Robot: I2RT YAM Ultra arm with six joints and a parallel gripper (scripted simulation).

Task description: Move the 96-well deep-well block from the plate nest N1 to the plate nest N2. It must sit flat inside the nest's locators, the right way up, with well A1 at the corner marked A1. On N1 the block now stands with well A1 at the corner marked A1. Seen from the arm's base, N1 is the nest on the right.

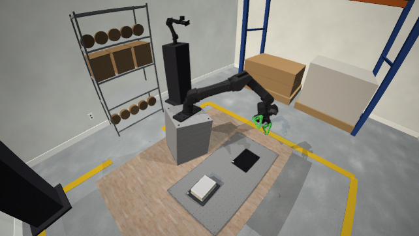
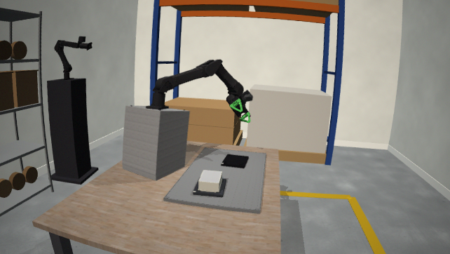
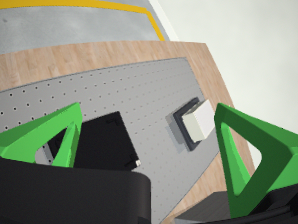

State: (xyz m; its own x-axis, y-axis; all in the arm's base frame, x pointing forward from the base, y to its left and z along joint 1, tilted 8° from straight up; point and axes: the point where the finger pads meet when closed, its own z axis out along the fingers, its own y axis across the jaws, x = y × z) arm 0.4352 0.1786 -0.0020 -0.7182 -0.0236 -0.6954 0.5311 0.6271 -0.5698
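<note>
Now: the white deep-well block 420 mm to the right of my hand, 200 mm below it and 140 mm behind it. Also, from my hand: plate nest N1: 420 mm to the right, 230 mm below, 140 mm behind; black nest N2: 230 mm below, 80 mm to the right, 40 mm behind.
</note>
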